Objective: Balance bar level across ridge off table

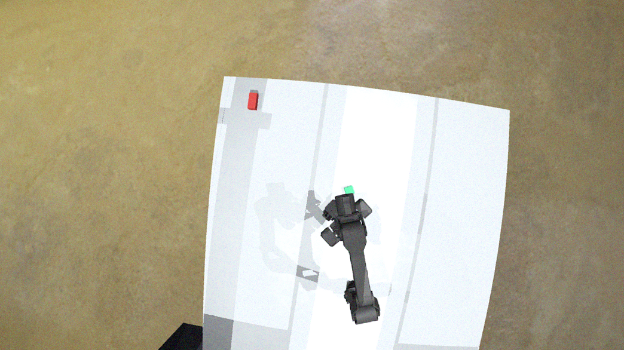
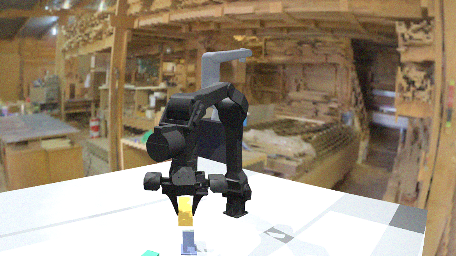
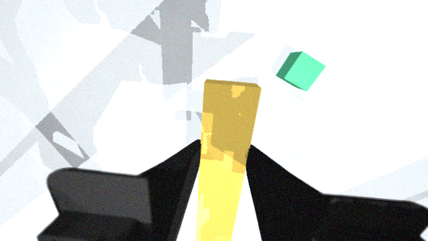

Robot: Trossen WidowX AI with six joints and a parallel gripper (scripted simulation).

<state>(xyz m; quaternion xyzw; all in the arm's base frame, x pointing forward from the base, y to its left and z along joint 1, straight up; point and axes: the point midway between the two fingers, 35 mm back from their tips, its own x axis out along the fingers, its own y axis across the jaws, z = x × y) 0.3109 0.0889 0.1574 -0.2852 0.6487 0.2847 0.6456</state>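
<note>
Right now my gripper tip is 11 cm above the green cube, 10 cm short of it and 2 cm to the left of it. Also, from my gripper tip: yellow bar: 2 cm to the right, 2 cm behind; then red block: 43 cm ahead, 41 cm to the left, 11 cm below.
</note>
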